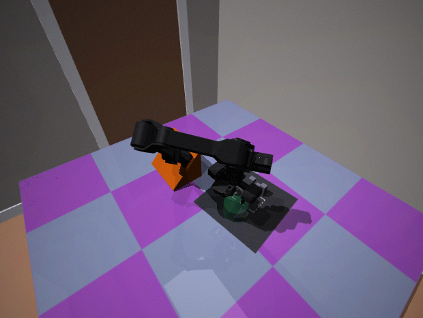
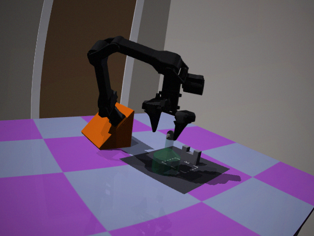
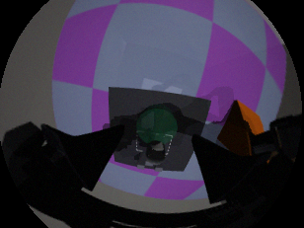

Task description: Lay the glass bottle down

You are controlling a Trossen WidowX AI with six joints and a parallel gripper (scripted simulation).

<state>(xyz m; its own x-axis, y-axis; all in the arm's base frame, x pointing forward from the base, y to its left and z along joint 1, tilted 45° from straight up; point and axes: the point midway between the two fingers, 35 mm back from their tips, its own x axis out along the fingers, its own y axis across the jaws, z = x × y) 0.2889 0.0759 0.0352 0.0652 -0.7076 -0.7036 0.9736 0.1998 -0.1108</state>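
The green glass bottle lies 50 mm below my gripper tip, 30 mm to the left of it and 10 mm behind it. Also, from my gripper tip: dark mat (140 mm below, 110 mm to the left, 20 mm behind).
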